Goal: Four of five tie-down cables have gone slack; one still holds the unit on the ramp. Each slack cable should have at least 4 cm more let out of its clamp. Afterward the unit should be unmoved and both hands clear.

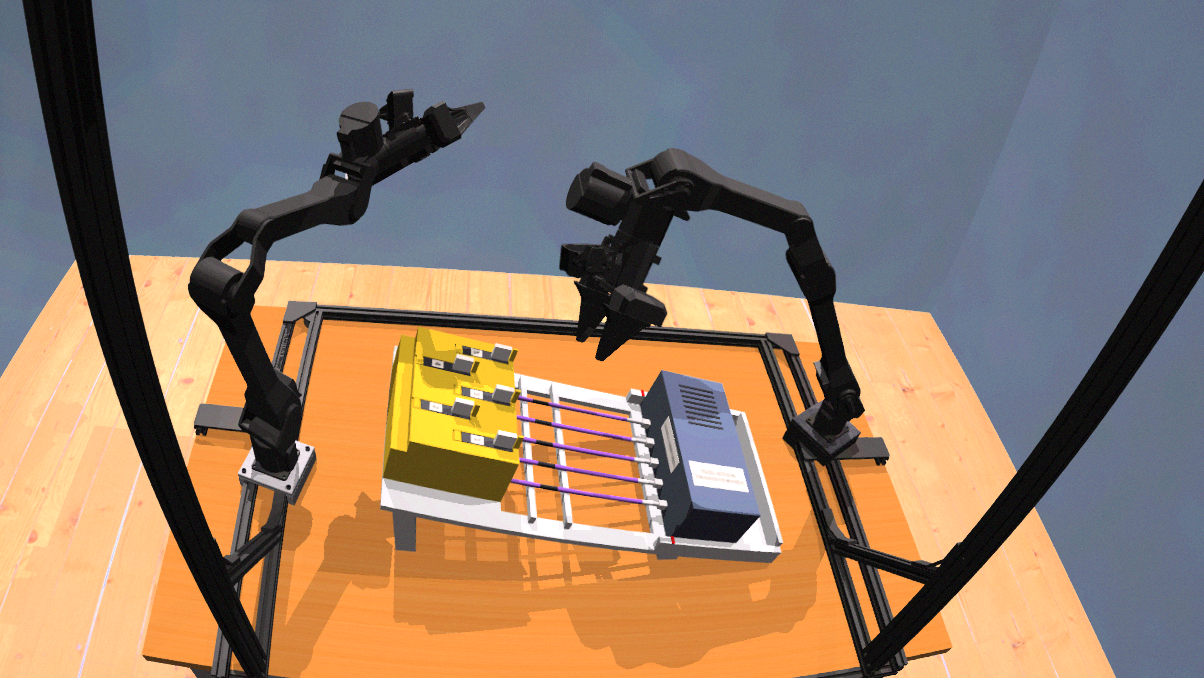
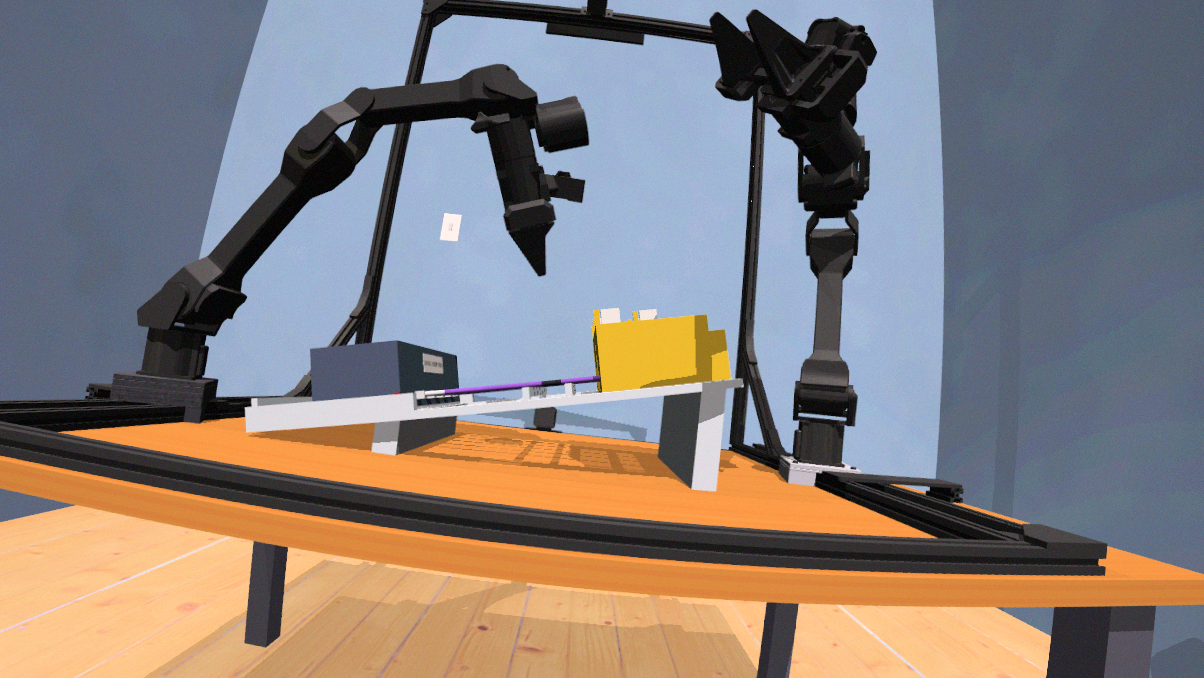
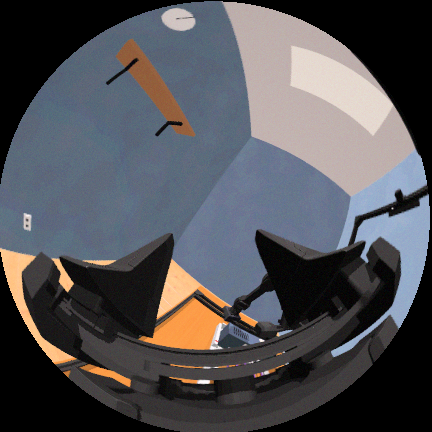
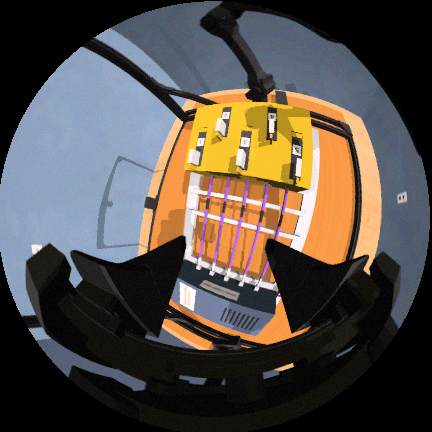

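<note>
The blue-grey unit [image 1: 699,450] [image 2: 358,372] [image 4: 240,307] sits at the low end of the white ramp [image 1: 589,538] [image 2: 320,418]. A yellow clamp block [image 1: 454,471] [image 2: 648,353] [image 4: 217,162] stands at the high end, with five pale levers. Purple cables [image 1: 598,495] [image 2: 497,385] with black marks run from block to unit. All look nearly straight; which are slack I cannot tell. My right gripper [image 1: 590,347] [image 2: 540,271] [image 4: 226,242] is open and empty, pointing down high above the ramp. My left gripper [image 2: 734,15] [image 3: 214,236] is open and empty, raised high, away from the block.
White crossbars [image 1: 561,471] lie beneath the cables. Red marks [image 1: 673,540] show on the ramp beside the unit. A black frame [image 1: 539,323] [image 2: 471,523] surrounds the ramp on the orange table [image 1: 505,644], with dark posts rising at its sides.
</note>
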